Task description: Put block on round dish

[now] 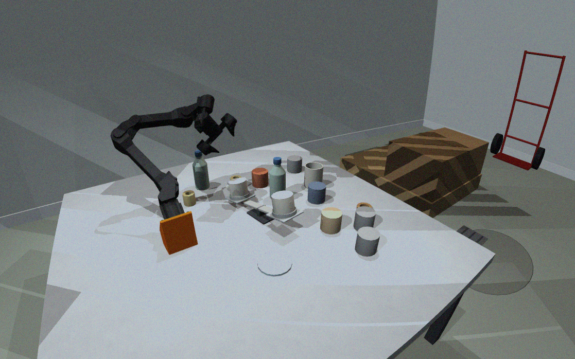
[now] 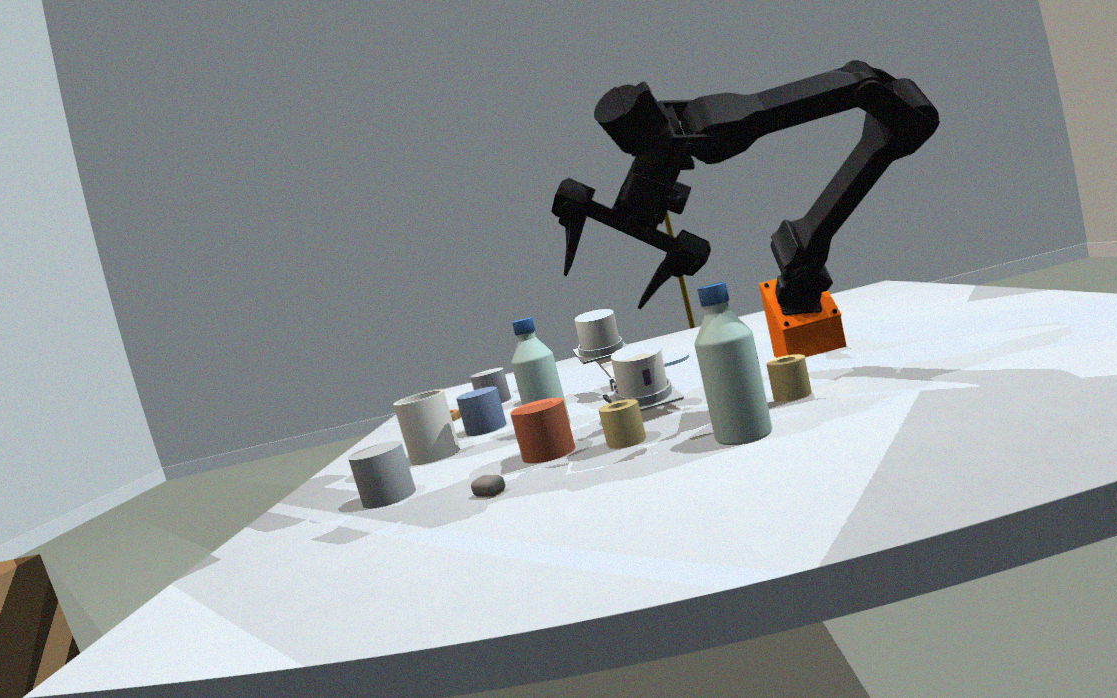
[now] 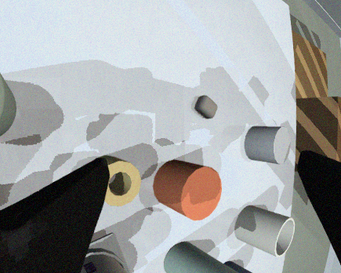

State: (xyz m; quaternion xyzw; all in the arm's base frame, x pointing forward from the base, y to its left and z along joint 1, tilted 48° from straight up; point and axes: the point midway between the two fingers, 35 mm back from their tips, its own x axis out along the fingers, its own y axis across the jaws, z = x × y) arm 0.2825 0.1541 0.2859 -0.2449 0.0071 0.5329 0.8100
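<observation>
Now: the teal block 17 cm to the right of my gripper tip, 15 cm below it and 1 cm behind it. The rest, counted from my gripper tip: cream cup 43 cm to the right, 8 cm below, 6 cm ahead; then round dish 55 cm to the right, 19 cm below, 5 cm behind.
</observation>
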